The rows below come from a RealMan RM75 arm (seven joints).
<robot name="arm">
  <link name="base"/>
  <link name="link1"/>
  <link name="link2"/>
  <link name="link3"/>
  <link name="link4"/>
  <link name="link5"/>
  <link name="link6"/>
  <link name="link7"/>
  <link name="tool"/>
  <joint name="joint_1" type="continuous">
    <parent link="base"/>
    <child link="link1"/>
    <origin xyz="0 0 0.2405"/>
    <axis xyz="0 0 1"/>
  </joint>
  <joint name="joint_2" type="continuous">
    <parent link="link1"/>
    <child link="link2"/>
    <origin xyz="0 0 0" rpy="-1.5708 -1.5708 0"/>
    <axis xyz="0 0 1"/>
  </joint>
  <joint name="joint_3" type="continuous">
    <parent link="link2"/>
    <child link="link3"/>
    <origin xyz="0.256 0 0" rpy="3.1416 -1.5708 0"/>
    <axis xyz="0 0 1"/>
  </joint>
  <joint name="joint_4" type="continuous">
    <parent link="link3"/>
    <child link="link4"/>
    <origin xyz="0 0 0" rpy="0 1.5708 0"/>
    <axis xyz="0 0 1"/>
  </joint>
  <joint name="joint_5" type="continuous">
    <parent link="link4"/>
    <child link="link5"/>
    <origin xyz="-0.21 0 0" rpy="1.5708 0 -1.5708"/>
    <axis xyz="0 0 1"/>
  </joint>
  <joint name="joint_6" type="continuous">
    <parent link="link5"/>
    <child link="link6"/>
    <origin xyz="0 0 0" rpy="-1.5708 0 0"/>
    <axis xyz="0 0 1"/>
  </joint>
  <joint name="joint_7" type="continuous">
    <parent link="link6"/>
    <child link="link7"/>
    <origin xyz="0 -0.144 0" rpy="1.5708 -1.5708 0"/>
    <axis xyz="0 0 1"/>
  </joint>
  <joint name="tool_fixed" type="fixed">
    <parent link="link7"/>
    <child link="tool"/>
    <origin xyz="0 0 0" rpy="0 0 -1.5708"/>
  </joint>
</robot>
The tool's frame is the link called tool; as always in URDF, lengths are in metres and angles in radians. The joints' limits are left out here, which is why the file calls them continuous.
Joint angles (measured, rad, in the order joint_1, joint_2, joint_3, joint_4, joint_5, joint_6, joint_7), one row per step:
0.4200, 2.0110, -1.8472, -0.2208, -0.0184, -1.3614, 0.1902
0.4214, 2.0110, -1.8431, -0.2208, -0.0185, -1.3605, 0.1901
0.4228, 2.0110, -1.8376, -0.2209, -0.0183, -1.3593, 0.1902
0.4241, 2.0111, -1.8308, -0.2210, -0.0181, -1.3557, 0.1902
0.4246, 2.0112, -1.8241, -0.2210, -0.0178, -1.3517, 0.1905
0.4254, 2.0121, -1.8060, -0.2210, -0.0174, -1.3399, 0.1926
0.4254, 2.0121, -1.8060, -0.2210, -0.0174, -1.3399, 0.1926
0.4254, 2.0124, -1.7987, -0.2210, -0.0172, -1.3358, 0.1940
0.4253, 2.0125, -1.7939, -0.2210, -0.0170, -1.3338, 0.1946
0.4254, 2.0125, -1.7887, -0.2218, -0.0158, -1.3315, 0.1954
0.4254, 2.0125, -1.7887, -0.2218, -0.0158, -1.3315, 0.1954
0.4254, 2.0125, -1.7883, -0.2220, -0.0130, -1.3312, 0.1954
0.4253, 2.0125, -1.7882, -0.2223, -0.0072, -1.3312, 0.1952
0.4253, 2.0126, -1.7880, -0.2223, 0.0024, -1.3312, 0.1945
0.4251, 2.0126, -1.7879, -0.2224, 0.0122, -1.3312, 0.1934
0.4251, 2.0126, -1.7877, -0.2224, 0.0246, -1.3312, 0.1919
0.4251, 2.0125, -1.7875, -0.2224, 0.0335, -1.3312, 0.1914
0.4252, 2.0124, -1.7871, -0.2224, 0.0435, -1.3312, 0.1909
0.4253, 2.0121, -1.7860, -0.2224, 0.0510, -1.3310, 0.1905
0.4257, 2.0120, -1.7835, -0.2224, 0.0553, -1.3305, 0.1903
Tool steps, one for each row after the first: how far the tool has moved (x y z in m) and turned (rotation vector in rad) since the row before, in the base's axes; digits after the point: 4 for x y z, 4 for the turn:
-0.0002, 0.0008, 0.0006, 0.0031, 0.0010, -0.0011
-0.0001, 0.0009, 0.0009, 0.0043, 0.0018, -0.0020
0.0003, 0.0011, 0.0009, 0.0048, 0.0013, -0.0047
0.0006, 0.0009, 0.0009, 0.0045, 0.0013, -0.0061
0.0019, 0.0022, 0.0020, 0.0106, 0.0048, -0.0179
0.0000, 0.0000, 0.0000, 0.0000, 0.0000, 0.0000
0.0008, 0.0007, 0.0009, 0.0042, 0.0027, -0.0071
0.0005, 0.0004, 0.0007, 0.0032, 0.0017, -0.0041
0.0004, 0.0007, 0.0009, 0.0043, 0.0027, -0.0042
0.0000, 0.0000, 0.0000, 0.0000, 0.0000, 0.0000
0.0001, 0.0002, 0.0004, 0.0023, 0.0017, -0.0015
0.0002, 0.0003, 0.0007, 0.0043, 0.0032, -0.0025
0.0004, 0.0005, 0.0012, 0.0071, 0.0049, -0.0044
0.0005, 0.0005, 0.0012, 0.0074, 0.0045, -0.0044
0.0005, 0.0006, 0.0016, 0.0095, 0.0056, -0.0055
0.0004, 0.0005, 0.0012, 0.0066, 0.0045, -0.0041
0.0005, 0.0005, 0.0013, 0.0076, 0.0051, -0.0046
0.0005, 0.0005, 0.0012, 0.0064, 0.0039, -0.0039
0.0003, 0.0005, 0.0010, 0.0050, 0.0029, -0.0031

